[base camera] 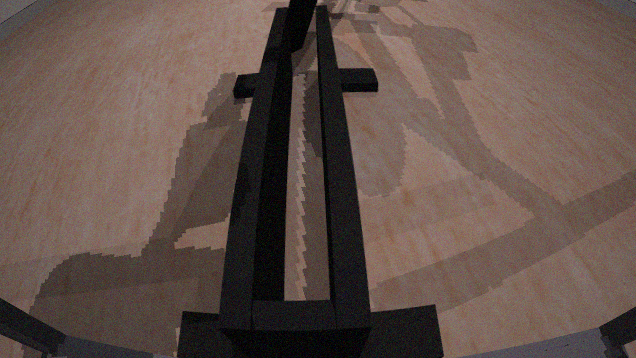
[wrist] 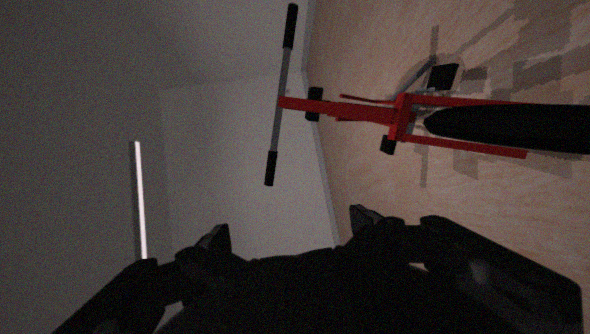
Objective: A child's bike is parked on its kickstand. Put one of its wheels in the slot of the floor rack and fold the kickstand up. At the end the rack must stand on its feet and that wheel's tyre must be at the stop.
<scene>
In view: my gripper (wrist: 291, 227) and a black floor rack (base camera: 252, 309).
The wrist view does not show the black floor rack: it is out of frame.
</scene>
